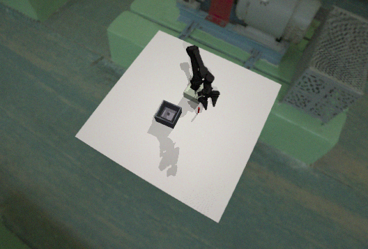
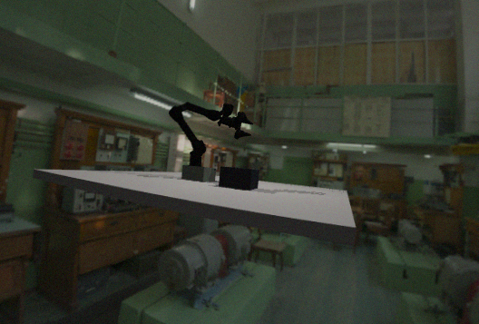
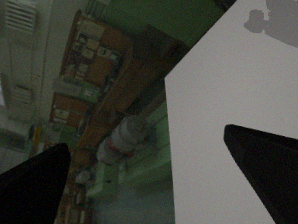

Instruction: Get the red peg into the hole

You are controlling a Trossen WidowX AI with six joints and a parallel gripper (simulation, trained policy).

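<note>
My gripper tip is now 30 cm above the red peg, 12 cm to the left of it and 7 cm past it. The rest, counted from my gripper tip: dark box (32 cm below, 29 cm to the right, 11 cm ahead).
</note>
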